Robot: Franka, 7 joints.
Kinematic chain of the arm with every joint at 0, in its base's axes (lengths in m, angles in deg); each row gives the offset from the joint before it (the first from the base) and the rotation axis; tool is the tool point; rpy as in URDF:
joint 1: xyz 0 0 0.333 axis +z
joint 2: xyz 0 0 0 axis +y
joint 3: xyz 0 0 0.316 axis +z
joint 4: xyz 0.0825 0 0 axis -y
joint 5: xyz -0.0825 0 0.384 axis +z
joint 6: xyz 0 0 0 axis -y
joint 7: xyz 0.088 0 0 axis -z
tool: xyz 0 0 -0.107 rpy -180 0 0
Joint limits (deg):
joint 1: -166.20..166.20
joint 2: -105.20..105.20
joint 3: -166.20..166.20
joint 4: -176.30..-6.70
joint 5: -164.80..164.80
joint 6: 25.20..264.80
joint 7: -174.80..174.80
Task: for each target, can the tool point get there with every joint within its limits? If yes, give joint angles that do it. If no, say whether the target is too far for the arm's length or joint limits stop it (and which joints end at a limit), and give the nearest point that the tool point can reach.
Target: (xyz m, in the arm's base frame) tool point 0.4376 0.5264 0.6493
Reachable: yes | joints 91.49 21.04 -54.90 -81.60 99.90 123.16 129.24
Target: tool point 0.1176 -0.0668 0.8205
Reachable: yes | joints -59.39 -61.61 3.13 -110.32 19.07 76.69 70.30
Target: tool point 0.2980 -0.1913 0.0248
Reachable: yes | joints -119.47 -86.09 136.32 -143.72 71.18 160.31 -25.36
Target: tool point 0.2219 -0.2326 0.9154
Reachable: yes | joints -15.49 -18.70 -6.96 -69.15 126.54 219.90 105.66
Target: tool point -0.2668 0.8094 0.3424
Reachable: yes | joints -63.74 -77.30 140.91 -21.97 57.89 131.26 133.94
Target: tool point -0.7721 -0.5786 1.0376
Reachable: no: too far | nearest point -0.5544 -0.4155 0.8389 | short by 0.337 m
